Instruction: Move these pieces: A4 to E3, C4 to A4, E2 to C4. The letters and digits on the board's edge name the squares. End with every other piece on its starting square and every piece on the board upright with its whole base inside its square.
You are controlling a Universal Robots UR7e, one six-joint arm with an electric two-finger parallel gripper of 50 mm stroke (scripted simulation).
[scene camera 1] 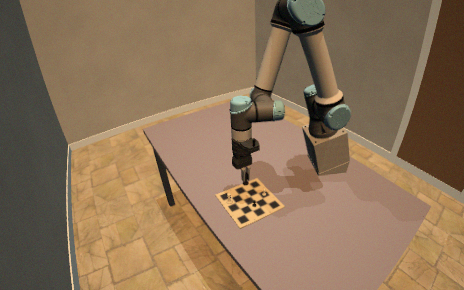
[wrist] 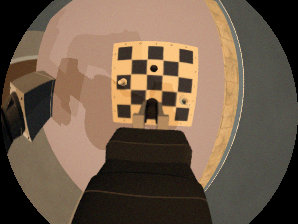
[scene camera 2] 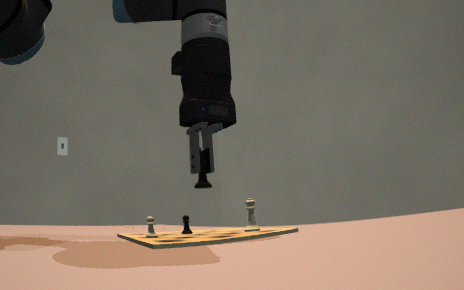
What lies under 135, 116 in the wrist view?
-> My gripper.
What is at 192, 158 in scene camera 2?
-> My gripper.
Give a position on a chessboard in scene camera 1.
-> At 241, 210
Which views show the chessboard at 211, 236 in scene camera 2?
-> Scene camera 1, the wrist view and scene camera 2: all of them.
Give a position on a chessboard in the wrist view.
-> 177, 74
